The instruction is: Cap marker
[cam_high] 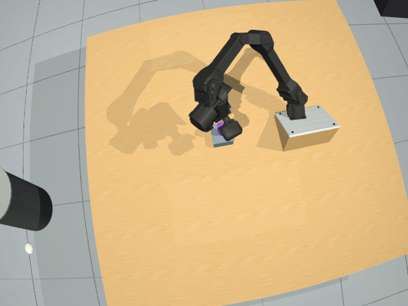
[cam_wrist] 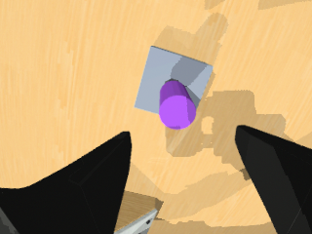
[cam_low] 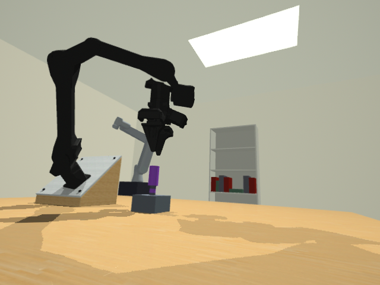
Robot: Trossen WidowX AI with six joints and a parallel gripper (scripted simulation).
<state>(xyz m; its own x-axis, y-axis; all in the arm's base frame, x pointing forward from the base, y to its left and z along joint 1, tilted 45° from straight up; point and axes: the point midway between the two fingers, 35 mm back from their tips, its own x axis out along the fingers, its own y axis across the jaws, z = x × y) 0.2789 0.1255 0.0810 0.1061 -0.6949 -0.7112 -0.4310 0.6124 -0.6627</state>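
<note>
Now: gripper tip 6 cm above the purple cap. Also, from my gripper tip: holder block 13 cm below.
</note>
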